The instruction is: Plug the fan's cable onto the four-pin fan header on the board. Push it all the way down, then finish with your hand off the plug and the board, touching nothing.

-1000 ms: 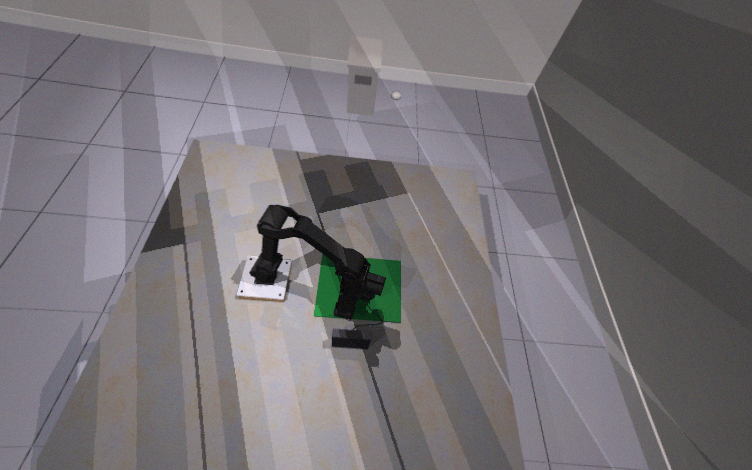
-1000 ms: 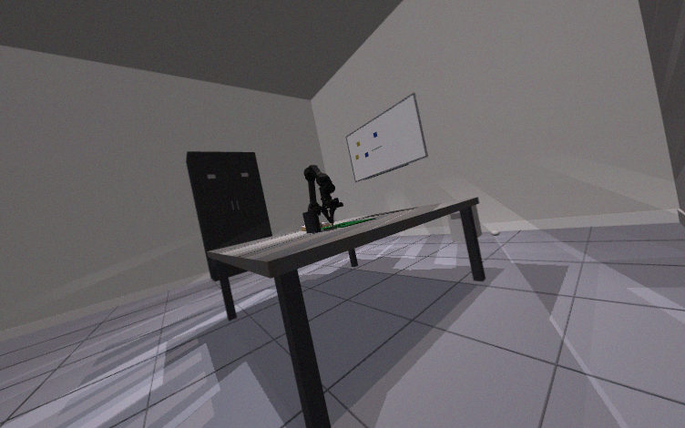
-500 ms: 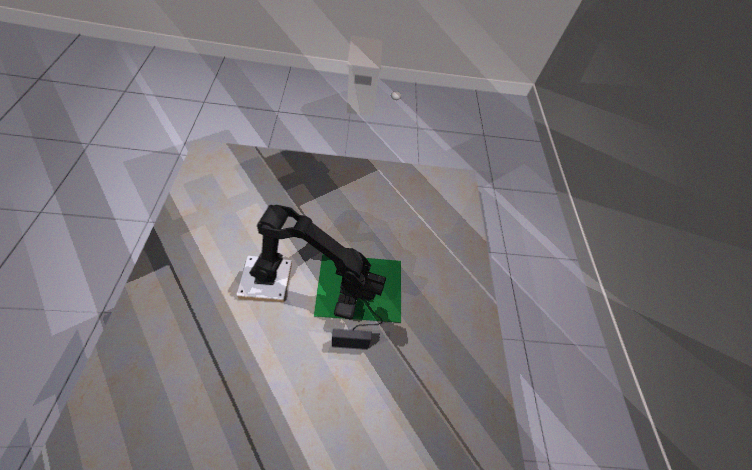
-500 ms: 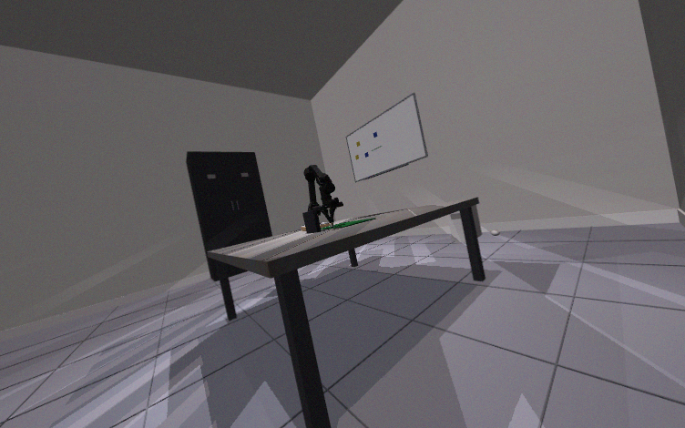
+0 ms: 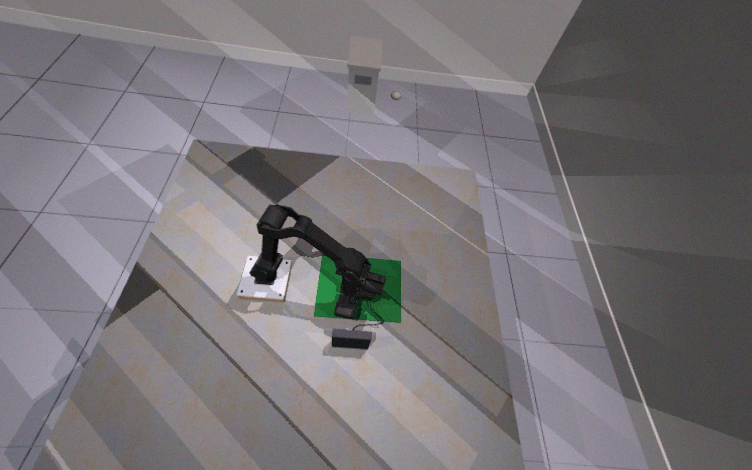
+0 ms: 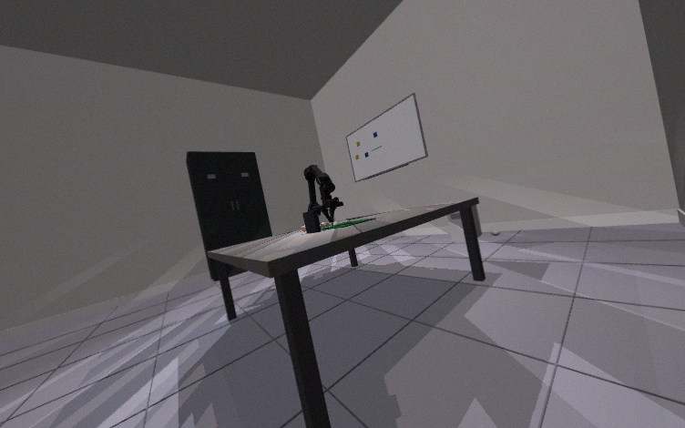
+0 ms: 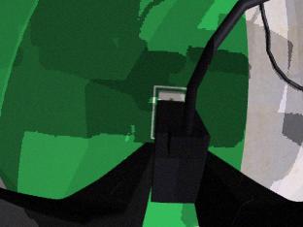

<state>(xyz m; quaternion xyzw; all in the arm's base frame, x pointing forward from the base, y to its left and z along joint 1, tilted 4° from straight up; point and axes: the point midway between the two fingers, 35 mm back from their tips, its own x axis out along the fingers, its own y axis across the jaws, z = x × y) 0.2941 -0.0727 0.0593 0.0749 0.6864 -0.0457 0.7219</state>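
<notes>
Now: gripper tip 10 mm below the black fan plug and 10 mm short of it. Round my gripper tip: black fan 140 mm to the right, 20 mm ahead, 20 mm above; white four-pin fan header 40 mm below, 10 mm ahead; green board 60 mm to the left, 60 mm below, 40 mm ahead.
</notes>
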